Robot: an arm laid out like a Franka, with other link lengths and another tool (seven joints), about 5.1 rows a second.
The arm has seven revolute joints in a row. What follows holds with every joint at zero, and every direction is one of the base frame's. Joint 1 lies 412.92 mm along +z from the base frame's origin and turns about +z. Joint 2 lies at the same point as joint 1 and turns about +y. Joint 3 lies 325.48 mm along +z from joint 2 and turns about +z. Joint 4 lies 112.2 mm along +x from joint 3 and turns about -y. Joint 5 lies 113.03 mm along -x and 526.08 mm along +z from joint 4 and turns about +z. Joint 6 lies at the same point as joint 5 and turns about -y. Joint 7 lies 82.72 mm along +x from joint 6 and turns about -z. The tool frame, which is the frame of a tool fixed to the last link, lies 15 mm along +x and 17 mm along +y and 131.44 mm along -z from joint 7; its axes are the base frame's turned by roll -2.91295, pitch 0 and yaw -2.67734 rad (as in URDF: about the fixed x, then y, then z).
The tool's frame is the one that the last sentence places.
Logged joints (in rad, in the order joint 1, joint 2, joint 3, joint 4, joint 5, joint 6, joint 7), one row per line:
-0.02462 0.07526 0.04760 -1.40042 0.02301 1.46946 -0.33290
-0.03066 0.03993 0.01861 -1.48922 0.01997 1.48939 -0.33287
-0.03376 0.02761 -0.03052 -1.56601 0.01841 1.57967 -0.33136
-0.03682 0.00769 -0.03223 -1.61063 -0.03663 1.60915 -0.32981
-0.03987 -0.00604 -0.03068 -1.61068 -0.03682 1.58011 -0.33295
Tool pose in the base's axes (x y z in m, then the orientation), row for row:
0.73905 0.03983 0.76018 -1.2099 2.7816 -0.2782
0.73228 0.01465 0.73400 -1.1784 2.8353 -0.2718
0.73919 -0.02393 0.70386 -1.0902 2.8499 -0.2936
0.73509 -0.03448 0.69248 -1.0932 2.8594 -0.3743
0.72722 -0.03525 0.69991 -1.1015 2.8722 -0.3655
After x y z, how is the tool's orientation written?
As a rotation vector, in radians.
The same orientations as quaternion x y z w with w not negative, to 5 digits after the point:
-0.39675 0.91213 -0.09123 0.04774
-0.38213 0.91942 -0.08814 0.02957
-0.35539 0.92903 -0.09571 0.03809
-0.35432 0.92677 -0.12132 0.02877
-0.35549 0.92695 -0.11796 0.02189

